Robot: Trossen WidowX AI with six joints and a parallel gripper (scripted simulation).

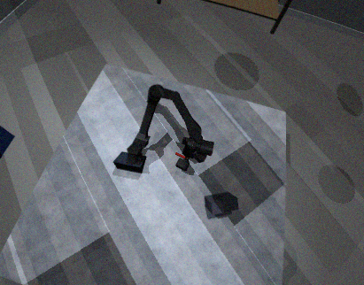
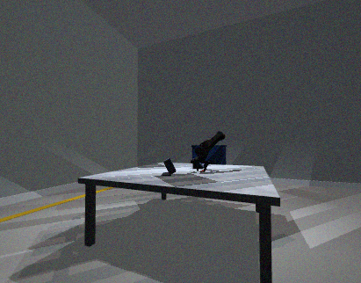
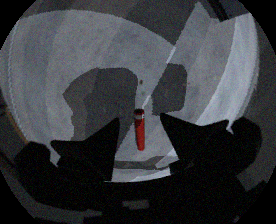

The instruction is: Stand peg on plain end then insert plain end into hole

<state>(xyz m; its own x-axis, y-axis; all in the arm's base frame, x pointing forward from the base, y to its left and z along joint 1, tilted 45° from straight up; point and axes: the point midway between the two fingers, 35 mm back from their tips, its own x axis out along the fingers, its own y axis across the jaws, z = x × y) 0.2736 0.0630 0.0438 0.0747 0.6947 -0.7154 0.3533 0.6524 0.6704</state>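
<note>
Right now my gripper tip is 10 mm past the red peg. Round my gripper tip: dark sloped panel: 180 mm ahead, 230 mm to the right, 60 mm above.
</note>
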